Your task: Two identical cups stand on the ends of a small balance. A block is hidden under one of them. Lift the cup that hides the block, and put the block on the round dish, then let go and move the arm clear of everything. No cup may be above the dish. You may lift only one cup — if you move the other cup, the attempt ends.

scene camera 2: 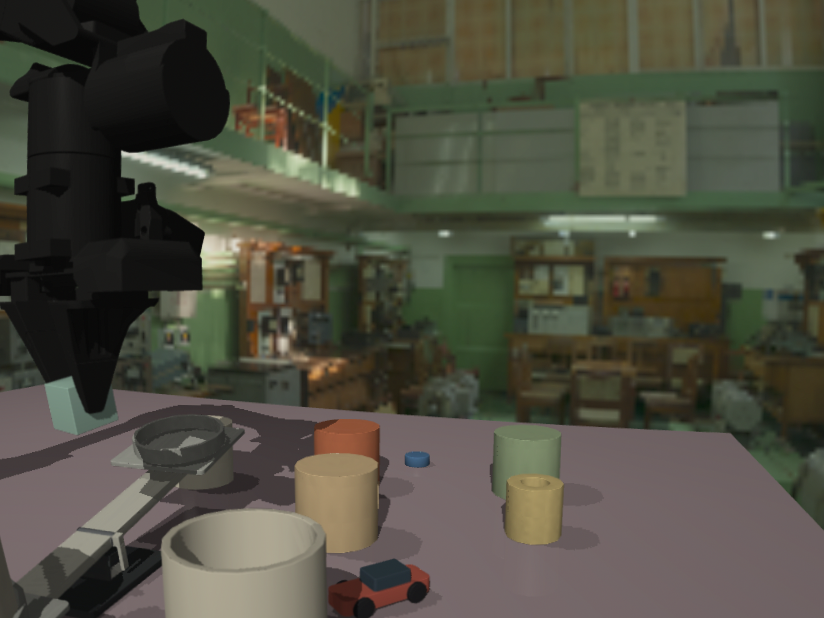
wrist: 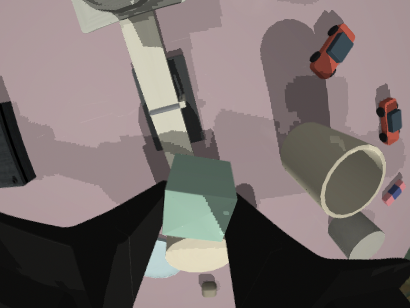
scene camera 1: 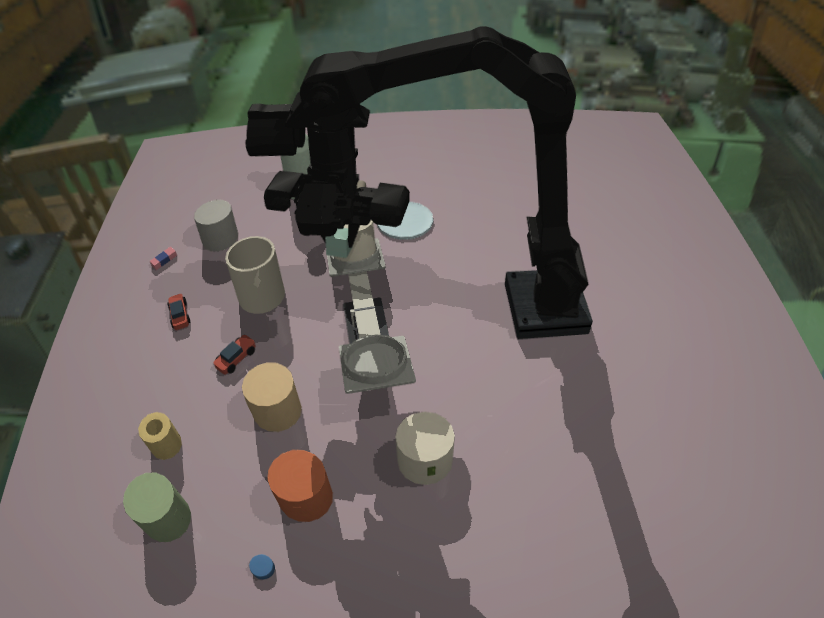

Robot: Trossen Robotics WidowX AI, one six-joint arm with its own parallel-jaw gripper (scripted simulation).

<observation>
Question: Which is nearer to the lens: the cream cup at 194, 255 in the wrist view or the pale green block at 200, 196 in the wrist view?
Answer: The pale green block.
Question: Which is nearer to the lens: the pale green block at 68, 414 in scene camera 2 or the tan cylinder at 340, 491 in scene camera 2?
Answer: The pale green block.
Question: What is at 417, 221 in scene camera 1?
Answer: A pale blue round dish.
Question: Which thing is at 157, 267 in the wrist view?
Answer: A pale blue round dish.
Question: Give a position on a cream cup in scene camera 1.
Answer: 364, 246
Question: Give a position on a balance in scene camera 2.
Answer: At 170, 448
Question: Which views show the tan cylinder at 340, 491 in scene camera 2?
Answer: Scene camera 2 and scene camera 1 only.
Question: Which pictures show my gripper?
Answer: Scene camera 2, the wrist view and scene camera 1: all of them.
</observation>
